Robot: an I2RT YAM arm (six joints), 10 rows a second.
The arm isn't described. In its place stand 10 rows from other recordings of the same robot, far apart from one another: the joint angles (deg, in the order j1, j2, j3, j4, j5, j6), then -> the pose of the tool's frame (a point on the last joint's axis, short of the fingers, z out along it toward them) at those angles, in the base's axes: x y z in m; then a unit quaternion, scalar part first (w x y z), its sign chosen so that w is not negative.
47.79, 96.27, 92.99, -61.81, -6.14, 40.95 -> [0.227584 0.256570 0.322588 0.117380 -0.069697 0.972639 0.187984]
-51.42, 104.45, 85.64, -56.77, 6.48, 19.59 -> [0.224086 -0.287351 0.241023 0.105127 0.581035 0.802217 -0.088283]
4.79, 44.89, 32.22, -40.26, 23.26, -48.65 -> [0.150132 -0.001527 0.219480 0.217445 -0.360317 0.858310 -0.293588]
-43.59, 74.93, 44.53, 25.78, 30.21, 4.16 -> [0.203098 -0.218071 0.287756 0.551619 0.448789 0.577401 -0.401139]
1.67, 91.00, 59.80, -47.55, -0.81, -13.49 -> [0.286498 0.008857 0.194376 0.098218 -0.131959 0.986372 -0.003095]
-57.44, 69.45, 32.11, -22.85, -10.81, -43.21 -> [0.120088 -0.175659 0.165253 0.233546 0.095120 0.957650 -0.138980]
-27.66, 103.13, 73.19, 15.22, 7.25, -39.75 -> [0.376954 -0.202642 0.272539 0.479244 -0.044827 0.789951 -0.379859]
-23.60, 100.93, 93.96, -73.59, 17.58, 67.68 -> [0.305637 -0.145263 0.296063 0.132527 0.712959 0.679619 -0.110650]
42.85, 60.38, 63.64, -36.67, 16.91, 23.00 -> [0.169001 0.142648 0.357337 0.463922 -0.081464 0.869927 0.146174]
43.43, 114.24, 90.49, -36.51, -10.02, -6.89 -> [0.308669 0.300730 0.215779 0.216299 -0.429625 0.861942 0.160294]
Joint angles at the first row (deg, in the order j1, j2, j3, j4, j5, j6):
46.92, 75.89, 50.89, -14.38, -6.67, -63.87
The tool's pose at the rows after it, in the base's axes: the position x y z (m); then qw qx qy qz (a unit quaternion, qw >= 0):
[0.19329 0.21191 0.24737 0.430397 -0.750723 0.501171 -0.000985]
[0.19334 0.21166 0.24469 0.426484 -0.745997 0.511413 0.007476]
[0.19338 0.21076 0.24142 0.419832 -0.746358 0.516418 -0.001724]
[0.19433 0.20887 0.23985 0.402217 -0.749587 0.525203 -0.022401]
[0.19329 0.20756 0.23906 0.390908 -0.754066 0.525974 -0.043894]
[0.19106 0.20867 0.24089 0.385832 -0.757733 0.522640 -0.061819]
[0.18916 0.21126 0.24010 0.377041 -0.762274 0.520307 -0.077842]
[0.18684 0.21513 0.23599 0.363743 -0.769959 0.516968 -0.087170]
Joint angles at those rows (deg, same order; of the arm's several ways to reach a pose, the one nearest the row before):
46.73, 75.89, 50.05, -13.55, -7.30, -62.36
46.64, 76.12, 49.77, -13.58, -7.65, -60.92
46.67, 76.28, 49.39, -13.77, -6.41, -61.03
46.59, 76.60, 49.93, -15.94, -3.84, -61.69
46.87, 76.48, 50.03, -17.23, -1.32, -62.77
47.64, 76.30, 50.42, -18.12, 0.97, -63.57
48.56, 76.70, 50.78, -18.88, 3.23, -64.15
49.63, 77.62, 50.97, -19.64, 4.84, -64.56

